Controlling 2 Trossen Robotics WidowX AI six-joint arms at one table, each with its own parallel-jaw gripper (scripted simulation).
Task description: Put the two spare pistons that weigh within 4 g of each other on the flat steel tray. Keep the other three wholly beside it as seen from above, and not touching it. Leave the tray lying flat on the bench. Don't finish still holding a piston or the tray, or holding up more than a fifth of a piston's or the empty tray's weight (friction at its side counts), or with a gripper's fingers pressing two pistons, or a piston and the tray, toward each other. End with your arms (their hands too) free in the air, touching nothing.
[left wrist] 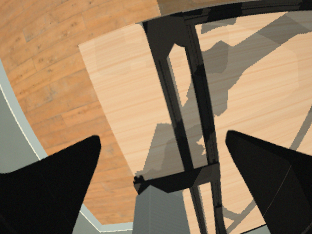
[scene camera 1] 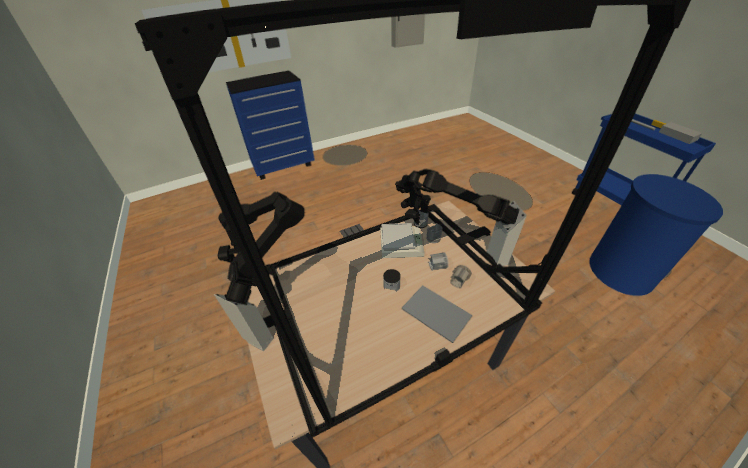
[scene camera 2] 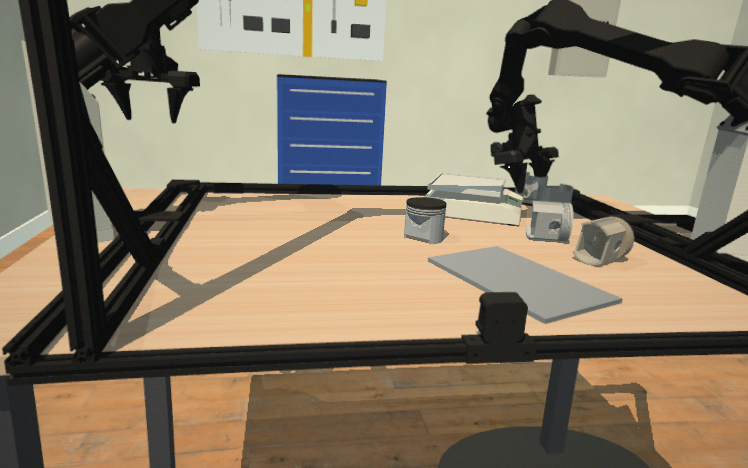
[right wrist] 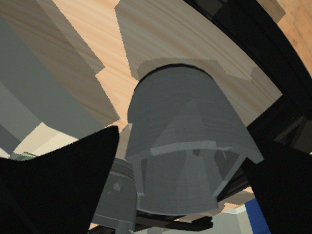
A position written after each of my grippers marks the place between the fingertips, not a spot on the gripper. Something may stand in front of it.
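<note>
You'd see a white weighing scale [scene camera 2: 506, 209] here, along with a tan piston [scene camera 2: 616, 240]. There's a flat grey steel tray [scene camera 2: 550, 295] too, and scene camera 1 also shows the tray [scene camera 1: 442, 316]. In the left wrist view the tray is out of frame, and in the right wrist view the tray is out of frame as well. As for me, scene camera 2 shows my right gripper [scene camera 2: 530, 191] and my left gripper [scene camera 2: 151, 121]. The right wrist view also shows my right gripper [right wrist: 176, 133], and the left wrist view shows my left gripper [left wrist: 164, 139].
</note>
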